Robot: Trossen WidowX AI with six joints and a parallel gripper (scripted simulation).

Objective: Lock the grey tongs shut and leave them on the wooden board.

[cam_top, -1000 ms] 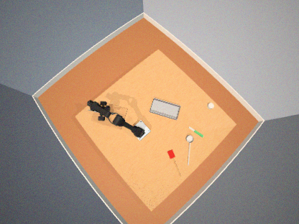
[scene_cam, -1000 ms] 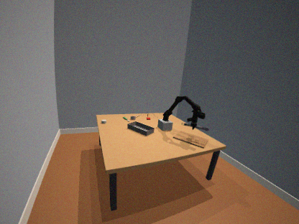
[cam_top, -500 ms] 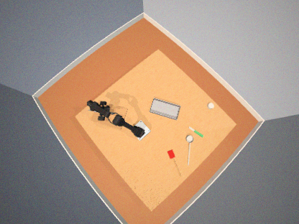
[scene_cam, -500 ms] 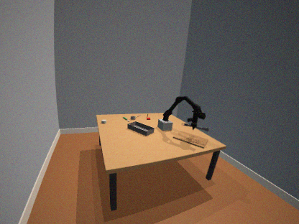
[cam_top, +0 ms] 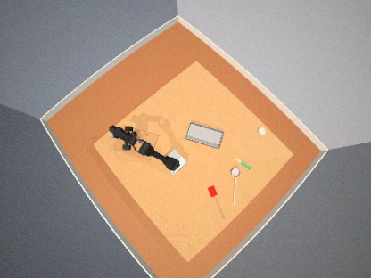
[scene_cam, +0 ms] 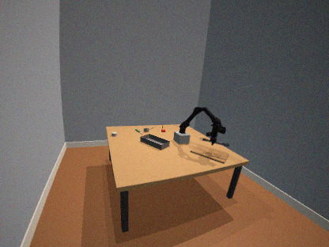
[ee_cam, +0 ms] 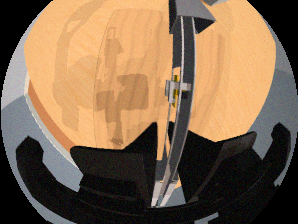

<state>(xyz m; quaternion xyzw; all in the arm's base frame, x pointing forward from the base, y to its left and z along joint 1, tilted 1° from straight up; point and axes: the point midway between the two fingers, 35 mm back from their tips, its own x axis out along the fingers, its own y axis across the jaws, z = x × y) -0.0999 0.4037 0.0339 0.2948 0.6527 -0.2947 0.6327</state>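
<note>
Now: the wooden board 90 mm below my gripper tip. Also, from my gripper tip: white cup 840 mm ahead, 760 mm to the right, 80 mm below; red-headed tool 840 mm to the right, 120 mm ahead, 90 mm below; grey roasting tin 460 mm ahead, 410 mm to the right, 70 mm below.
</note>
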